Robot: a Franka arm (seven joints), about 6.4 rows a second.
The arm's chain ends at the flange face. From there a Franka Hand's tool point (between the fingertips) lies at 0.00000 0.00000 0.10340 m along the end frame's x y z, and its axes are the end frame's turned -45 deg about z.
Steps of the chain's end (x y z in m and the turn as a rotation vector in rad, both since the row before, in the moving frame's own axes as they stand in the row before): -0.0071 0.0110 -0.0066 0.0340 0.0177 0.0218; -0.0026 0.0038 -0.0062 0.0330 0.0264 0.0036; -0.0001 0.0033 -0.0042 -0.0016 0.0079 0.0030; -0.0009 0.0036 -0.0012 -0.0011 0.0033 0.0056; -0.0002 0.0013 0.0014 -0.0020 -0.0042 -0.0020; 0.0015 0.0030 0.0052 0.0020 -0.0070 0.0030; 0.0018 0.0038 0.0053 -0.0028 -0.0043 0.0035; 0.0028 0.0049 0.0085 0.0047 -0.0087 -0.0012; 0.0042 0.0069 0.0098 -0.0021 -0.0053 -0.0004; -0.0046 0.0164 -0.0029 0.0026 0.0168 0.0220; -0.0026 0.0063 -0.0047 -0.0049 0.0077 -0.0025
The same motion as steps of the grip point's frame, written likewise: -0.0090 0.0016 -0.0067 0.0115 0.0366 0.0218; -0.0002 0.0004 -0.0063 0.0047 0.0420 0.0036; -0.0019 0.0030 -0.0042 -0.0067 0.0045 0.0030; -0.0030 0.0022 -0.0012 -0.0031 0.0016 0.0056; -0.0015 0.0006 0.0014 0.0016 -0.0044 -0.0020; -0.0014 0.0025 0.0052 0.0064 -0.0035 0.0030; -0.0019 0.0038 0.0053 0.0011 -0.0050 0.0035; -0.0018 0.0045 0.0085 0.0095 -0.0028 -0.0012; -0.0025 0.0076 0.0098 0.0023 -0.0052 -0.0004; -0.0134 0.0094 -0.0029 -0.0100 0.0137 0.0220; -0.0061 0.0035 -0.0047 -0.0089 0.0020 -0.0025
